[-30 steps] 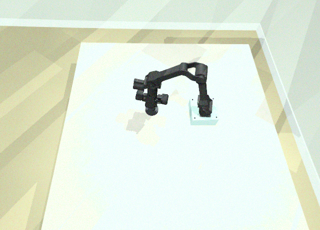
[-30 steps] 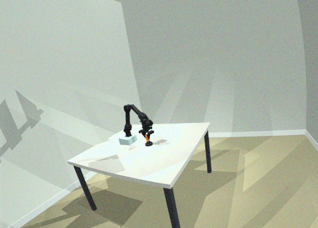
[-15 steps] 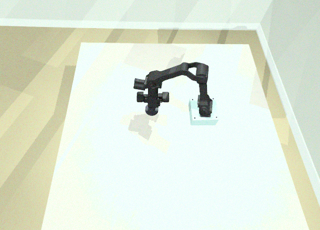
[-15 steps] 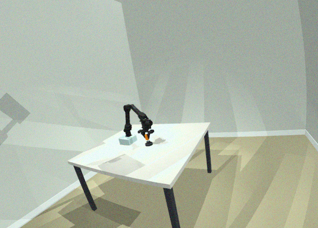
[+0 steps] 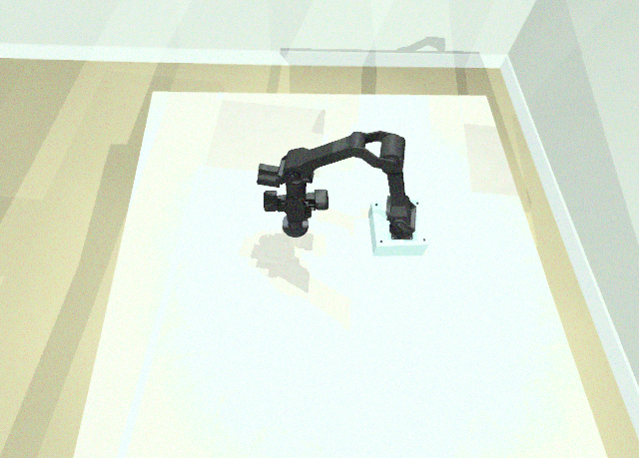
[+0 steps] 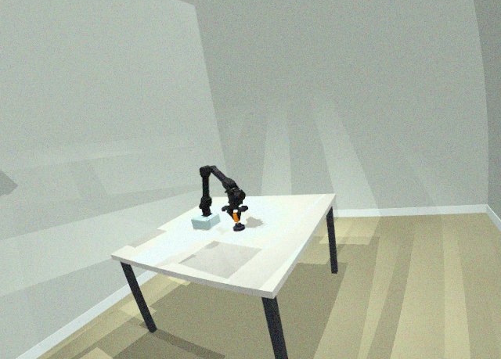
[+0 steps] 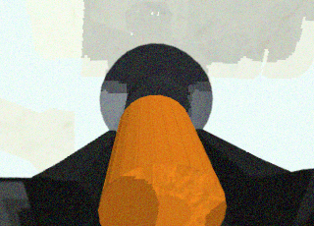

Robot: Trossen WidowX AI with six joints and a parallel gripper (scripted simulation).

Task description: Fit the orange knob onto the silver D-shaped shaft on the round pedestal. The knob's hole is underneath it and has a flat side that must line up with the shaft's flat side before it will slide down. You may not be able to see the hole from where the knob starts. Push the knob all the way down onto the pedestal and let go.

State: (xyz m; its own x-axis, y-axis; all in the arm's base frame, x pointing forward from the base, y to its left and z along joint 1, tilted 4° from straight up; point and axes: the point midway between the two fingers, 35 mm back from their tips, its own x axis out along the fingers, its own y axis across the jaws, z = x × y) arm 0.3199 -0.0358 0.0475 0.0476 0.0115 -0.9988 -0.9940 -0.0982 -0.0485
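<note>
Now: the round pedestal 40 mm below my gripper tip. From my gripper tip the other things lie so: orange knob 30 mm above.
</note>
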